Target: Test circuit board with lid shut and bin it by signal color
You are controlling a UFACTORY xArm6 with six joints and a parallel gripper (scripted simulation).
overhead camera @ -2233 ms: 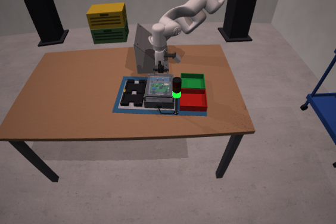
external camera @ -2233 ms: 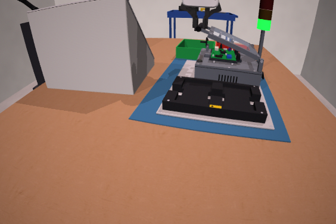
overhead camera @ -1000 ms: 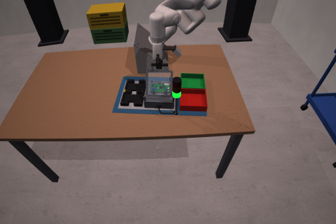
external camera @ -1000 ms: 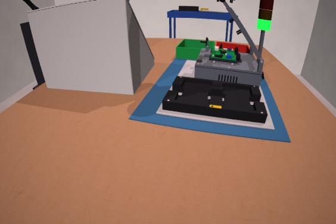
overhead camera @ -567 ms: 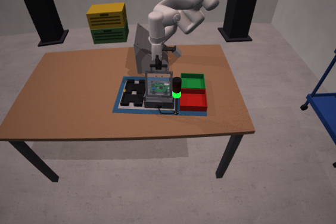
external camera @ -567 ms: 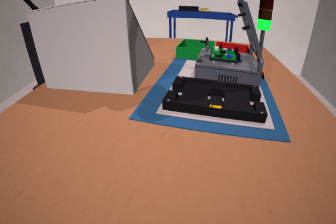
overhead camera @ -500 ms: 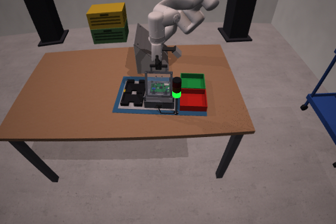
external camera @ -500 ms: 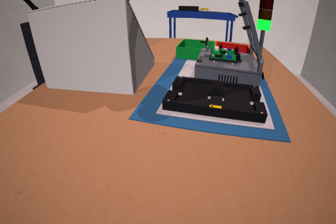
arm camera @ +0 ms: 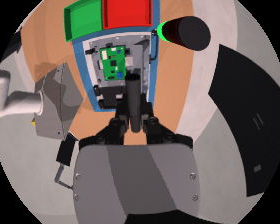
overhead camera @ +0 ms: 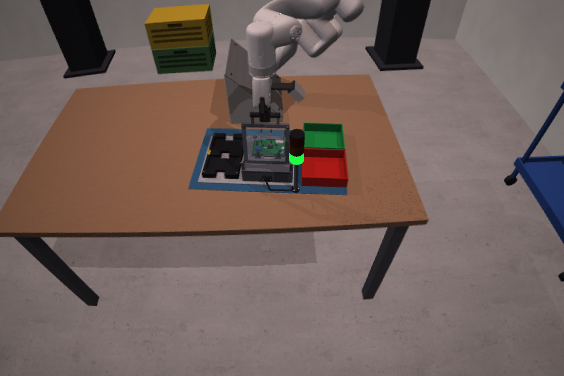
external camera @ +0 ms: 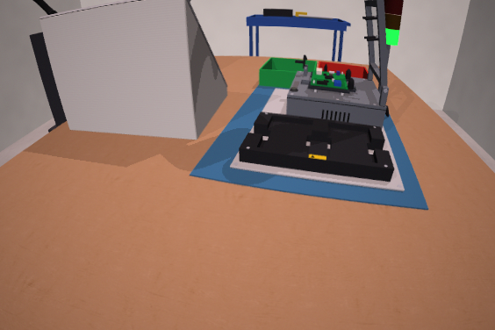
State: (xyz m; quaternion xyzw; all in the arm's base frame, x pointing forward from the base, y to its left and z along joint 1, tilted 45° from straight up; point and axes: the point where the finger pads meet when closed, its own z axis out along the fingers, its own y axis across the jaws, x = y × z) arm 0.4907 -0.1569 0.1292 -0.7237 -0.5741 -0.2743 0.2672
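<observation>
Now: hand 7 cm past the green circuit board, 1 cm to the right of it and 20 cm above it. The rest, counted from my hand: latch hook (12 cm behind, 8 cm to the left, 19 cm below); tester lid (1 cm ahead, 9 cm below); plate (6 cm behind, 2 cm to the left, 20 cm below).
</observation>
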